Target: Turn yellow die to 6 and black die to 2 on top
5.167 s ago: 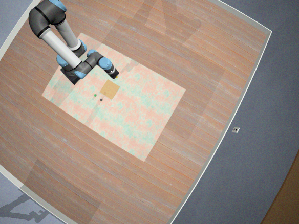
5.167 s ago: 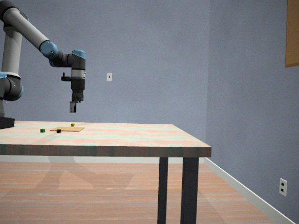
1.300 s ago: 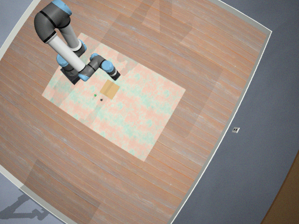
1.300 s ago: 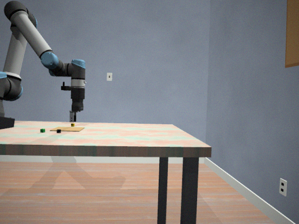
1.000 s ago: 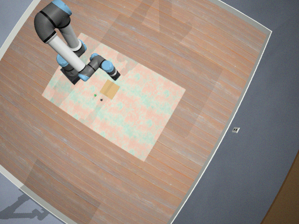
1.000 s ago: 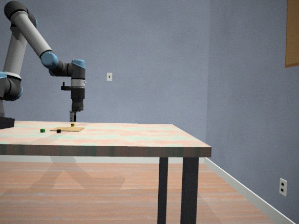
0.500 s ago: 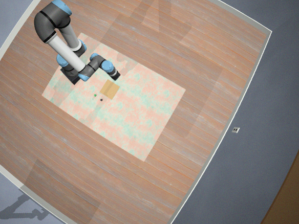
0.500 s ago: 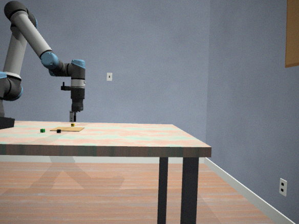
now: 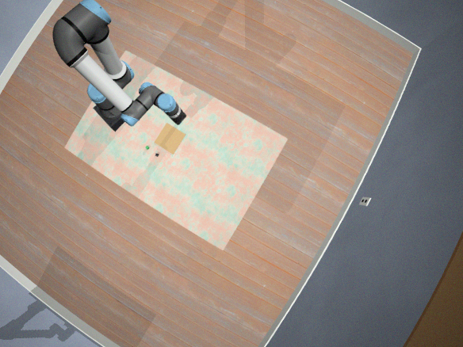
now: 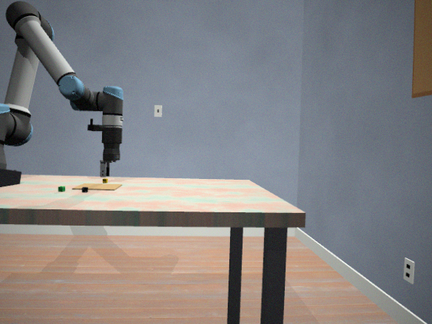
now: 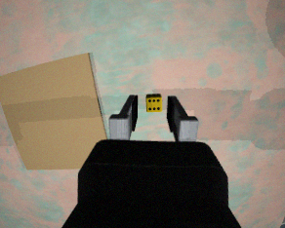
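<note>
Right now my hand is 30 mm above the yellow die. The rest, counted from my hand: black die: 250 mm to the right, 30 mm below, 10 mm ahead; then tan mat: 130 mm to the right, 40 mm below, 10 mm ahead; then green die: 250 mm to the right, 70 mm behind, 30 mm below.
</note>
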